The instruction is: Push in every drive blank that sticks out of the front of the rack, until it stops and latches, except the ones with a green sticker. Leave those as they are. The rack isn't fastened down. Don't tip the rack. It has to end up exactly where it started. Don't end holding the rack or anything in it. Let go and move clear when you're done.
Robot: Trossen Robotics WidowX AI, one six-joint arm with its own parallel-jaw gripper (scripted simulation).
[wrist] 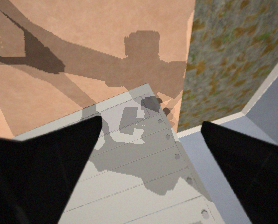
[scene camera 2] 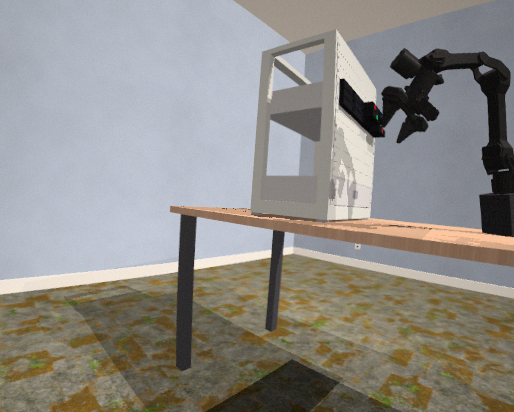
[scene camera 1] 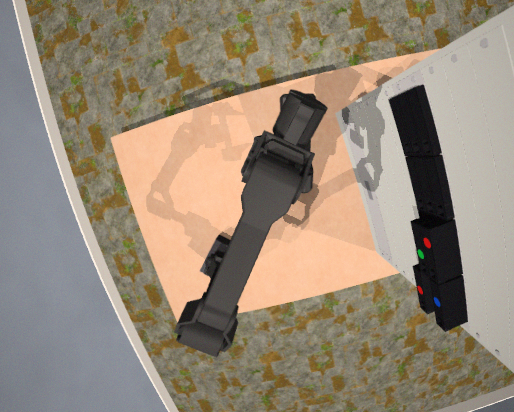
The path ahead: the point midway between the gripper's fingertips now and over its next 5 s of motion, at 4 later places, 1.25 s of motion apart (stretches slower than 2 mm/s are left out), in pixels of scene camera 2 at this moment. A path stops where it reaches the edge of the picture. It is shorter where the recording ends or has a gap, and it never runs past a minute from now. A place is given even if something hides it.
The gripper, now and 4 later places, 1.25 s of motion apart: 390,135; 411,121; 421,116; 421,116; 402,114
